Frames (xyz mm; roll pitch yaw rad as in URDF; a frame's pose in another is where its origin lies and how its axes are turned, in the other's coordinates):
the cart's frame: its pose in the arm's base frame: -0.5 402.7 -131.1 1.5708 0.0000 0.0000
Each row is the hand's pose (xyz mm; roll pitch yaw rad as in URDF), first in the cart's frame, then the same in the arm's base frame.
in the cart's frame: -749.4 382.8 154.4 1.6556 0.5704 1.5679
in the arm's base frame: -749.9 248.3 251.7 1.6610 -1.0004 1.5663
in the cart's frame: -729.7 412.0 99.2 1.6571 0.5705 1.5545
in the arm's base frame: -730.2 303.5 280.9 1.6873 -1.0001 1.5454
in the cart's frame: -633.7 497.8 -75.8 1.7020 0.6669 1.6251
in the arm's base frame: -634.2 478.5 366.7 1.6143 -0.9020 1.6396
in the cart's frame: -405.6 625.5 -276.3 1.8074 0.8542 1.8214
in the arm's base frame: -406.1 679.0 494.4 1.4801 -0.6897 1.7835
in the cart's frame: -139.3 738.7 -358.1 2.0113 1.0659 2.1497
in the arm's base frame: -139.8 760.8 607.6 1.3699 -0.4169 1.8644
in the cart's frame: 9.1 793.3 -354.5 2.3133 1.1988 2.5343
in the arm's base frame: 8.6 757.2 662.2 1.3170 -0.2089 1.8809
